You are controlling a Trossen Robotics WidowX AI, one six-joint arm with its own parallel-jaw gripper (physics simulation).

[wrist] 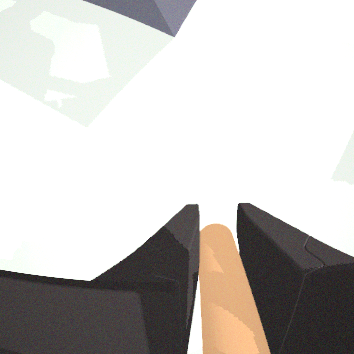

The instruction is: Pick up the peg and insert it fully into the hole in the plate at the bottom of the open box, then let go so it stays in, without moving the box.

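Frame: origin at the arm's base, x ahead, y left, z up, level; centimetres.
Where they show: gripper, fingertip midpoint: (217,215).
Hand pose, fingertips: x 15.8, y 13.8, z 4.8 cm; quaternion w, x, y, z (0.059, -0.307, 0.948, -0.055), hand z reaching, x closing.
Each offset is from my fingertips to the top centre of the thing. "spot": to the spot under its first point.
An orange-tan round peg {spot: dx -0.5, dy +0.4, dz +3.9 cm} (225,295) lies between the two dark fingers in the lower right-middle of the wrist view, its rounded end a little short of the fingertips and its other end running out of the bottom edge. My gripper (217,215) is shut on the peg. A blue-grey slanted surface {spot: dx +7.3, dy -6.1, dz -6.9 cm} (172,15), which looks like part of the box, shows at the top edge, ahead of the fingers and apart from them. The plate and its hole do not show.
A bright, overexposed white surface fills most of the view. A pale grey-green shadow (25,65) with white patches lies at the upper left, next to the blue-grey surface. Another pale patch {spot: dx -7.9, dy -5.6, dz -10.1 cm} (345,165) shows at the right edge.
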